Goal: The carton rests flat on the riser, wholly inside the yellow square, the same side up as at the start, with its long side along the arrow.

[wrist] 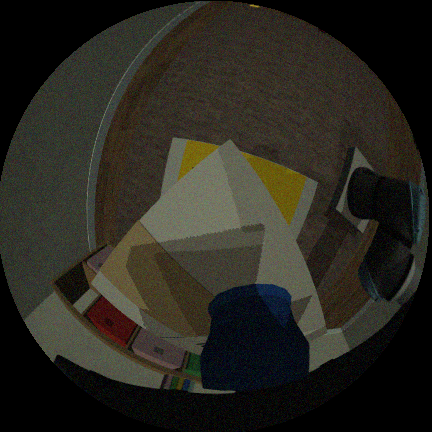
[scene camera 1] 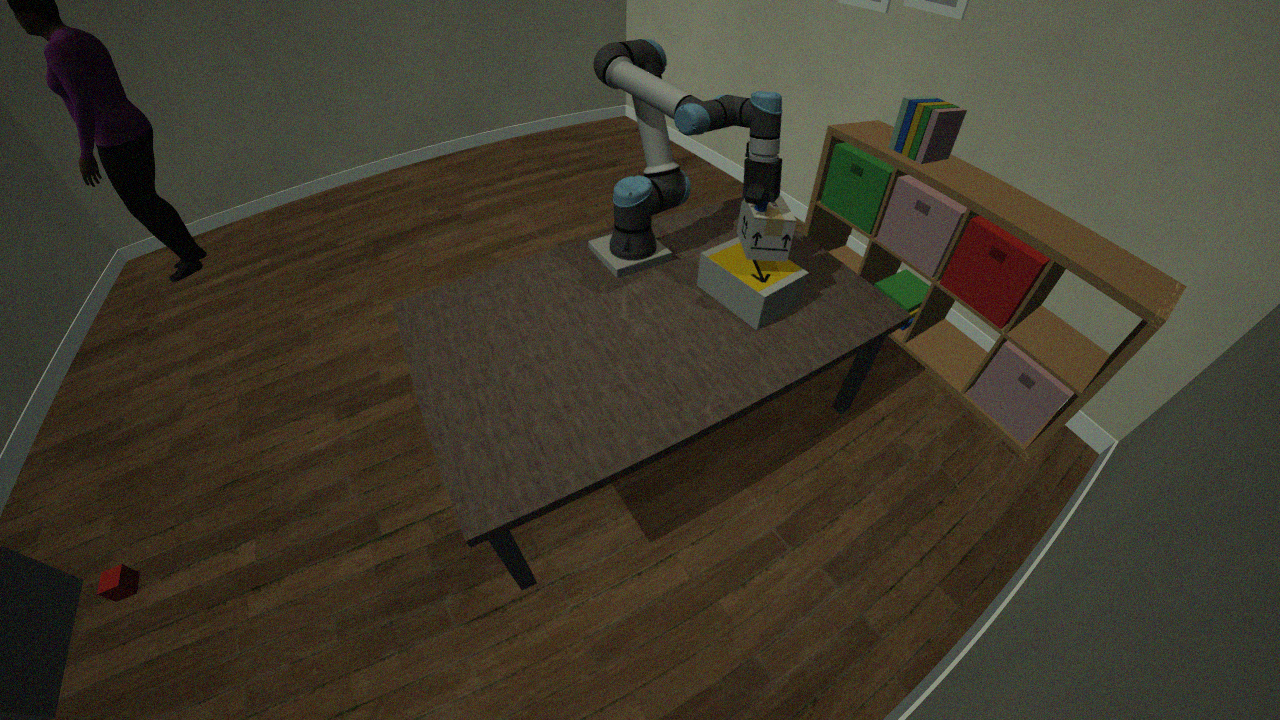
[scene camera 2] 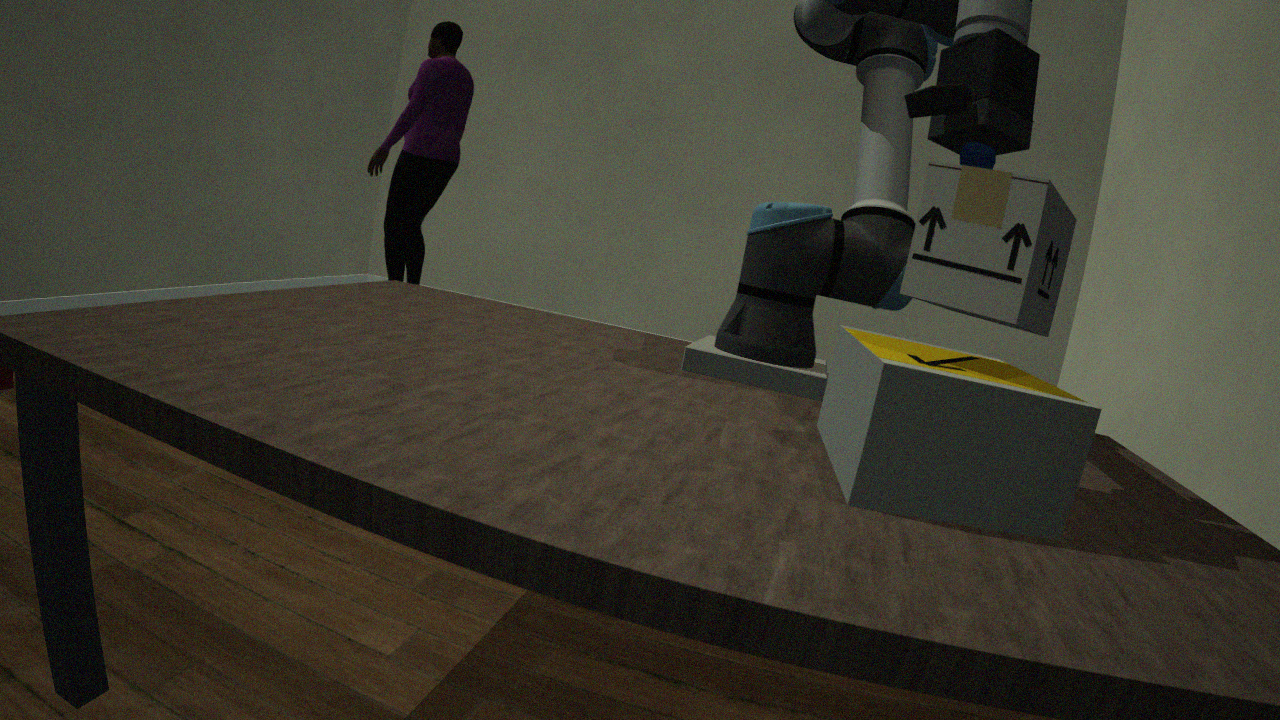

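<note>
The white carton (scene camera 1: 768, 240) (scene camera 2: 971, 243) (wrist: 200, 210), with tan tape and black up arrows, hangs from my gripper, a blue suction cup (scene camera 1: 760, 205) (scene camera 2: 977, 155) (wrist: 255, 337) on its top face. Its printed arrows point up and it looks roughly level. It hangs over the back part of the grey riser (scene camera 1: 729, 291) (scene camera 2: 975, 447) (wrist: 173, 160), with a gap below it in scene camera 2. The yellow square (scene camera 1: 727, 256) (scene camera 2: 886, 347) (wrist: 285, 185) shows partly past the carton, which looks turned relative to it. The black arrow (scene camera 1: 759, 272) (scene camera 2: 944, 361) is mostly hidden in the wrist view.
The riser stands on the brown table (scene camera 1: 572, 376) (scene camera 2: 537, 429), near the arm's base plate (scene camera 1: 629, 259) (scene camera 2: 751, 368). A wooden shelf unit (scene camera 1: 1074, 228) with coloured bins stands behind the table's right end. A person (scene camera 1: 102, 98) (scene camera 2: 438, 116) stands beyond the table.
</note>
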